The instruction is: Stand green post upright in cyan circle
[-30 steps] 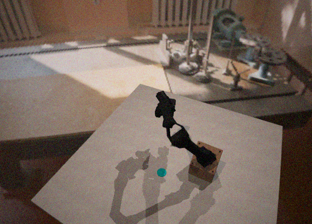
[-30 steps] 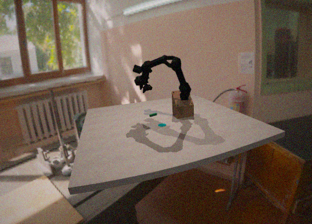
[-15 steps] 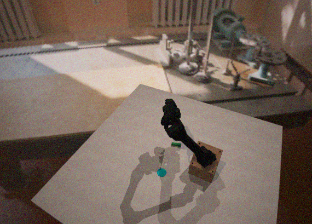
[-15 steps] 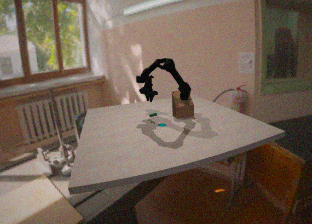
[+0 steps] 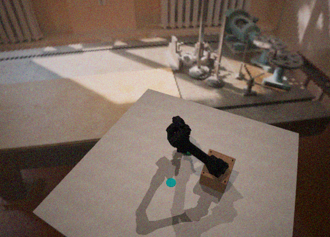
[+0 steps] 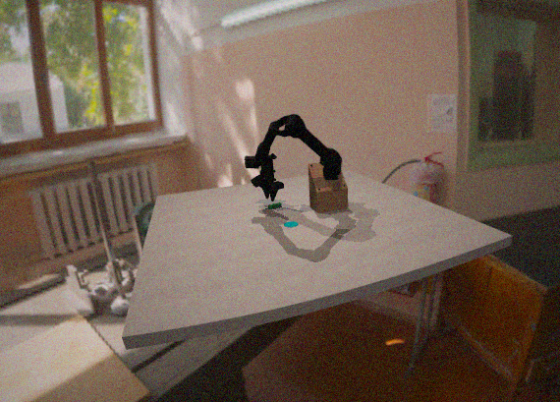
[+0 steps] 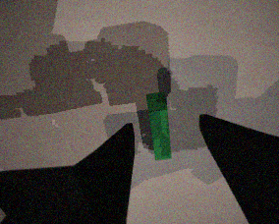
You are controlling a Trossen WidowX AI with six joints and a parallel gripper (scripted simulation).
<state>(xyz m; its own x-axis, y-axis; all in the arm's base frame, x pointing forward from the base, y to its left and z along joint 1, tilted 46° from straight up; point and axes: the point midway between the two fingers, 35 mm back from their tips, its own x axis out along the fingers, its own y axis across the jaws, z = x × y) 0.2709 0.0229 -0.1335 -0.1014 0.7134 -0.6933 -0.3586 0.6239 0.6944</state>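
My gripper tip is 2 cm past the green post, 1 cm to the left of it and 3 cm above it. The rest, counted from my gripper tip: cyan circle: 5 cm behind, 23 cm to the left, 4 cm below.
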